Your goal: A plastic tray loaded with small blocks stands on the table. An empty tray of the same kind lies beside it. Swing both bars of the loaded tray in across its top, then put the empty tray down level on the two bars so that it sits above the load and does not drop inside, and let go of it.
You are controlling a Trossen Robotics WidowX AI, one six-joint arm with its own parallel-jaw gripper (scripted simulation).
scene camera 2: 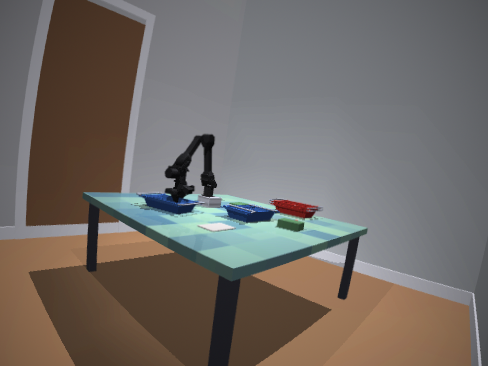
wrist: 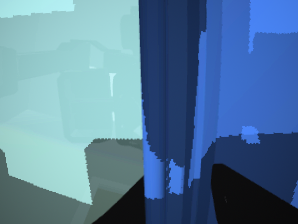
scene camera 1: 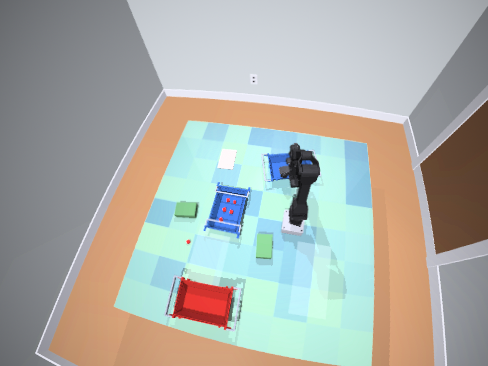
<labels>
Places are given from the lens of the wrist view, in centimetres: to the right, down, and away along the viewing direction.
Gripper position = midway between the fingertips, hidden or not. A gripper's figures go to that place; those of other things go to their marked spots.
gripper (wrist: 188, 173): 2, 2, 9
blue tray (wrist: 211, 85): 2, -1, 6
</labels>
